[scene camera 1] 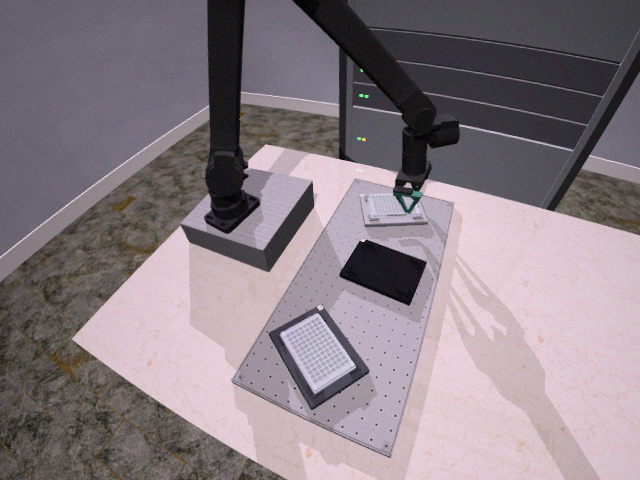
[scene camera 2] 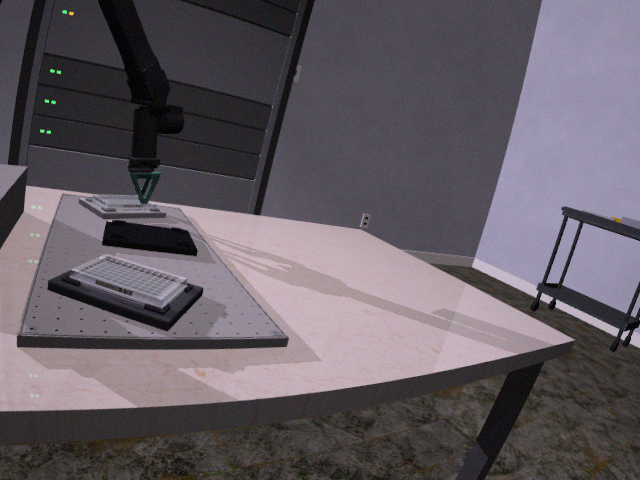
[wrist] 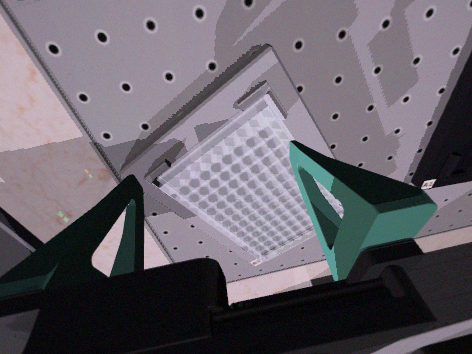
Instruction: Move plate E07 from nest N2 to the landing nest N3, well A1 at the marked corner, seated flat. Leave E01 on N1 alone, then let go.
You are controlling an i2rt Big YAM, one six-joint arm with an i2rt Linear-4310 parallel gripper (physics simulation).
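Note:
A clear 96-well plate [scene camera 1: 383, 205] [scene camera 2: 116, 201] [wrist: 240, 175] sits on the light grey nest [scene camera 1: 392, 223] [wrist: 272, 66] at the far end. My gripper [scene camera 1: 407, 207] [scene camera 2: 144, 200] [wrist: 213, 165] is open and empty, pointing down over that plate; in the wrist view its fingertips stand to either side of the plate's image. A black nest [scene camera 1: 383, 271] [scene camera 2: 149, 237] [wrist: 450, 145] in the middle bears no plate and has a small white corner mark [scene camera 1: 363, 240] [wrist: 428, 184]. A second plate [scene camera 1: 317, 353] [scene camera 2: 129, 279] sits on the dark grey nest [scene camera 1: 341, 383] [scene camera 2: 103, 302] nearest the cameras. Plate and nest names are unreadable.
All three nests stand on a perforated metal board [scene camera 1: 248, 377] [scene camera 2: 232, 320] on the pinkish table [scene camera 1: 516, 310] [scene camera 2: 336, 320]. The arm's base stands on a grey block [scene camera 1: 289, 206] beside the board. A dark rack cabinet [scene camera 1: 465, 118] [scene camera 2: 206, 155] rises behind, and a cart [scene camera 2: 584, 215] stands far right.

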